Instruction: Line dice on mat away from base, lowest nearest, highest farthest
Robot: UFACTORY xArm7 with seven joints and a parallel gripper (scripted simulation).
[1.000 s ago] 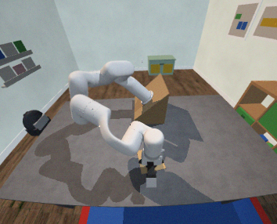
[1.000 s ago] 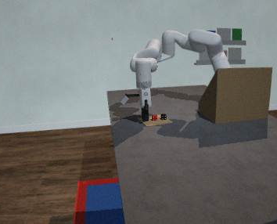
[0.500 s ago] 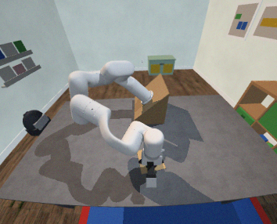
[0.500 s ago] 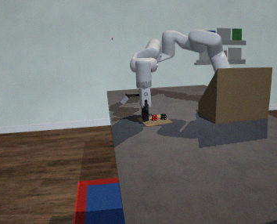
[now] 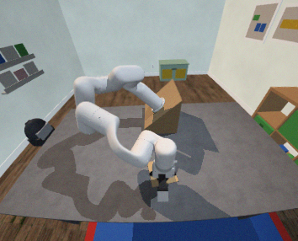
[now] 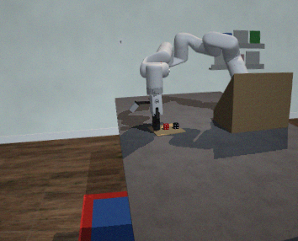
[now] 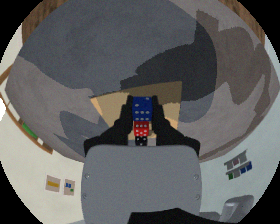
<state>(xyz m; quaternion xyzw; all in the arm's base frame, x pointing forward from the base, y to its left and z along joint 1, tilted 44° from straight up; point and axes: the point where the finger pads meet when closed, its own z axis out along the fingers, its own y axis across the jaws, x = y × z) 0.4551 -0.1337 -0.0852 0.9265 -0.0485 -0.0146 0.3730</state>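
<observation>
Right now my hand is 1 cm above the blue die. The rest, counted from my hand: tan mat: 5 cm behind, 1 cm to the left, 3 cm below; red die: 5 cm behind, 1 cm to the left, 1 cm below; black die: 10 cm behind, 1 cm to the left, 1 cm below.
</observation>
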